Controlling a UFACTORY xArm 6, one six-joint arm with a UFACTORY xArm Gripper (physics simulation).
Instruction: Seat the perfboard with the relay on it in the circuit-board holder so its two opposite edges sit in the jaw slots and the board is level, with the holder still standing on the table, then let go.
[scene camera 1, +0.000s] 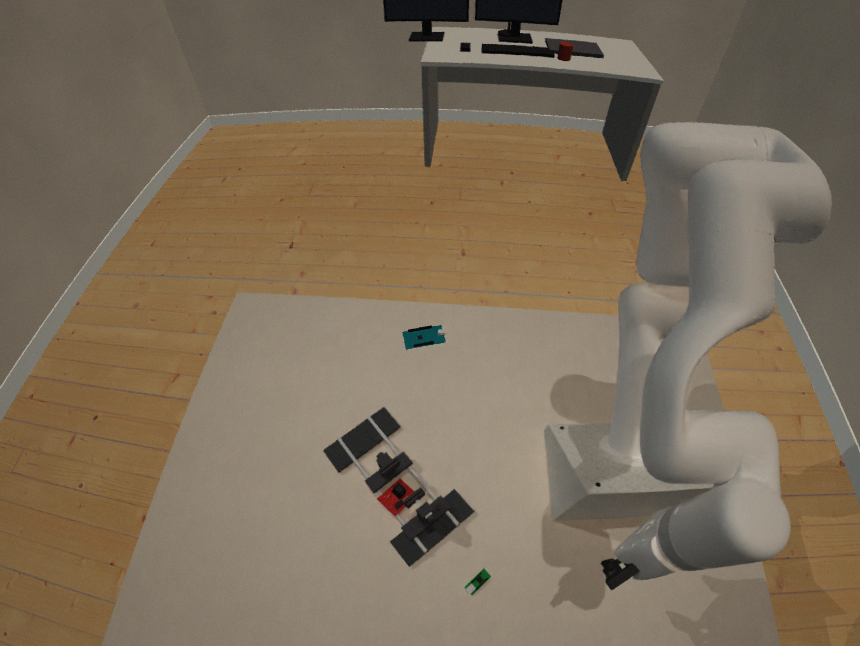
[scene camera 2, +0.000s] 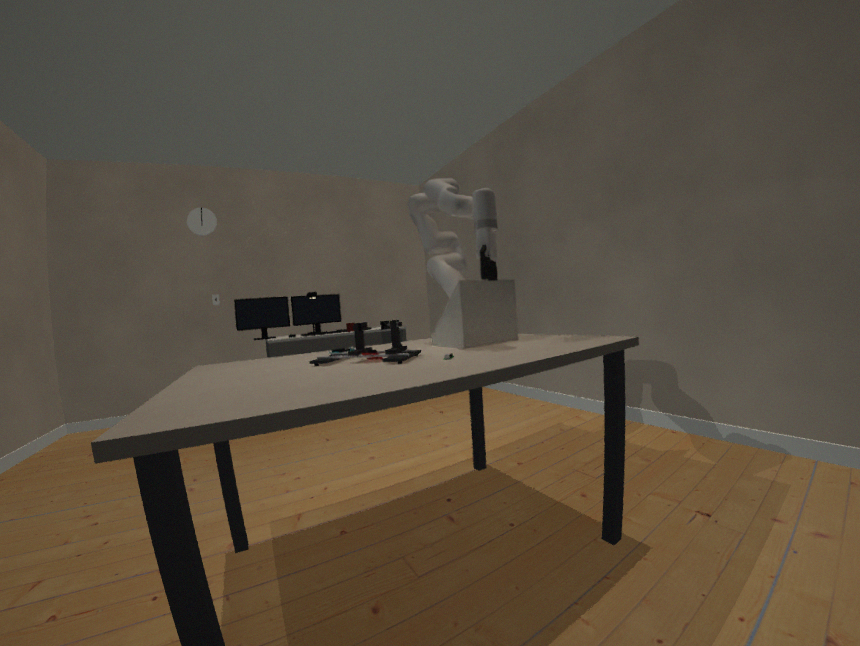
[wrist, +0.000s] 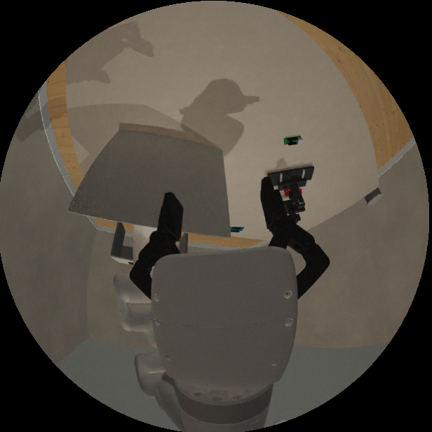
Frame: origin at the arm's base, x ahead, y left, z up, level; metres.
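Where they show: gripper, fingertip midpoint: (scene camera 2: 489, 279); arm's base, link origin: (scene camera 1: 632, 450) (scene camera 2: 472, 308).
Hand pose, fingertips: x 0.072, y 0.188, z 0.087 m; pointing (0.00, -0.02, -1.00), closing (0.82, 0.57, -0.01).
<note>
Things, the pixels of their top centre, and the offset from my fingertips. Level surfaces: height alone.
- circuit-board holder, top centre: (scene camera 1: 389, 466) (scene camera 2: 363, 322) dy -0.155, dx +0.382, dz -0.105 m
- red board, top centre: (scene camera 1: 398, 493) (scene camera 2: 372, 349) dy -0.125, dx +0.372, dz -0.187 m
- teal board, top centre: (scene camera 1: 424, 334) (scene camera 2: 342, 348) dy -0.524, dx +0.345, dz -0.210 m
- table, surface height: dz -0.222 m
The circuit-board holder (scene camera 1: 359, 439) (scene camera 2: 359, 337) (wrist: 291, 174) stands on the table, with black feet, silver rails and two upright black jaws. A small green board (scene camera 1: 477, 582) (scene camera 2: 448, 356) (wrist: 291, 140), with a dark block and a pale part, lies beside the holder; it may be the perfboard with the relay, but the detail is too small to be sure. It is outside the jaws. My gripper (scene camera 1: 609, 574) (scene camera 2: 488, 269) (wrist: 217, 192) is open and empty, raised high above the table's right side, well away from the boards. The jaw slots are too small to make out.
A red board (scene camera 1: 390, 497) (wrist: 287, 192) with black parts lies low between the holder's jaws. A teal board (scene camera 1: 424, 337) (wrist: 236, 229) lies beyond the holder. The arm's large grey pedestal (scene camera 1: 580, 472) (scene camera 2: 490, 312) (wrist: 155, 180) stands right of them on the table (scene camera 1: 278, 361) (scene camera 2: 229, 392).
</note>
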